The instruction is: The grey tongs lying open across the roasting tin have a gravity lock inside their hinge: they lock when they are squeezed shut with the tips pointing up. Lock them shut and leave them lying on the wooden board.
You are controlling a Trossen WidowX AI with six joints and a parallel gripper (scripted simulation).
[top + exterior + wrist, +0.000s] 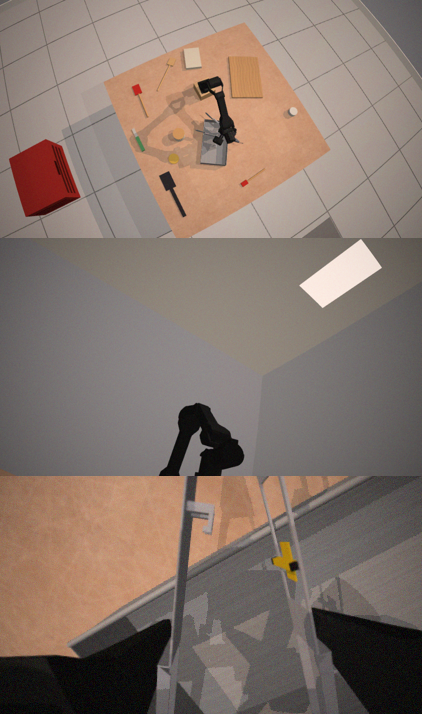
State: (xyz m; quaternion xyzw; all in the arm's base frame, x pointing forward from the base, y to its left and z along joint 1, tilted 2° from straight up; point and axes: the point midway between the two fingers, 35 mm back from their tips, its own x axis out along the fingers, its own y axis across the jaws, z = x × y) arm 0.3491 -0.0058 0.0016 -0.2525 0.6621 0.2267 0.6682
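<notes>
The yellow slider part is 4 cm ahead of my gripper tip, 3 cm above it and 1 cm to the left of it. From my gripper tip the other things lie so: grey roasting tin: 6 cm to the right, 3 cm ahead, 1 cm below; yellow disc: 36 cm to the right, 3 cm below, 3 cm ahead; black spatula: 45 cm to the right, 24 cm ahead, 4 cm below.
</notes>
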